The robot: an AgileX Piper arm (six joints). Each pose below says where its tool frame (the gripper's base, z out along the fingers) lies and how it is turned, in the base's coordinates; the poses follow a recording.
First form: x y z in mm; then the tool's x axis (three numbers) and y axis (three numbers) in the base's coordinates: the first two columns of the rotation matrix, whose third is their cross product.
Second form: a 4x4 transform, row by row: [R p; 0 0 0 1], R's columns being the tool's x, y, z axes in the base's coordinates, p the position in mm. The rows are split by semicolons. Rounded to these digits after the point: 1 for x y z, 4 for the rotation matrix.
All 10 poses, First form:
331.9 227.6 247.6 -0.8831 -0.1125 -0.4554 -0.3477 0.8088 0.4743
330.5 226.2 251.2 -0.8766 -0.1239 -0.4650 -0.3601 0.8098 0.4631
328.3 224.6 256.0 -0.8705 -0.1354 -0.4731 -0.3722 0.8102 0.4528
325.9 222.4 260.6 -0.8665 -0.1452 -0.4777 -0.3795 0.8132 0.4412
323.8 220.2 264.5 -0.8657 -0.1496 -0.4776 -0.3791 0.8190 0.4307
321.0 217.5 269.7 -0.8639 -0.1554 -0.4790 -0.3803 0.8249 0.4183
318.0 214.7 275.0 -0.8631 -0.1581 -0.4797 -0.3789 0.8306 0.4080
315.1 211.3 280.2 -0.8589 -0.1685 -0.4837 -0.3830 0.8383 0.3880
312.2 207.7 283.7 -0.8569 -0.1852 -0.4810 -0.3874 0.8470 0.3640
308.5 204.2 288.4 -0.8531 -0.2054 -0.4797 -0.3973 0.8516 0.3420
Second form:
-0.8831 -0.3477 0.3150 331.9; -0.1125 0.8088 0.5772 227.6; -0.4554 0.4743 -0.7534 247.6; 0 0 0 1
-0.8766 -0.3601 0.3192 330.5; -0.1239 0.8098 0.5734 226.2; -0.4650 0.4631 -0.7545 251.2; 0 0 0 1
-0.8705 -0.3722 0.3220 328.3; -0.1354 0.8102 0.5703 224.6; -0.4731 0.4528 -0.7557 256.0; 0 0 0 1
-0.8665 -0.3795 0.3244 325.9; -0.1452 0.8132 0.5636 222.4; -0.4777 0.4412 -0.7597 260.6; 0 0 0 1
-0.8657 -0.3791 0.3267 323.8; -0.1496 0.8190 0.5539 220.2; -0.4776 0.4307 -0.7657 264.5; 0 0 0 1
-0.8639 -0.3803 0.3301 321.0; -0.1554 0.8249 0.5435 217.5; -0.4790 0.4183 -0.7717 269.7; 0 0 0 1
-0.8631 -0.3789 0.3339 318.0; -0.1581 0.8306 0.5339 214.7; -0.4797 0.4080 -0.7768 275.0; 0 0 0 1
-0.8589 -0.3830 0.3401 315.1; -0.1685 0.8383 0.5185 211.3; -0.4837 0.3880 -0.7846 280.2; 0 0 0 1
-0.8569 -0.3874 0.3400 312.2; -0.1852 0.8470 0.4983 207.7; -0.4810 0.3640 -0.7975 283.7; 0 0 0 1
-0.8531 -0.3973 0.3383 308.5; -0.2054 0.8516 0.4823 204.2; -0.4797 0.3420 -0.8081 288.4; 0 0 0 1

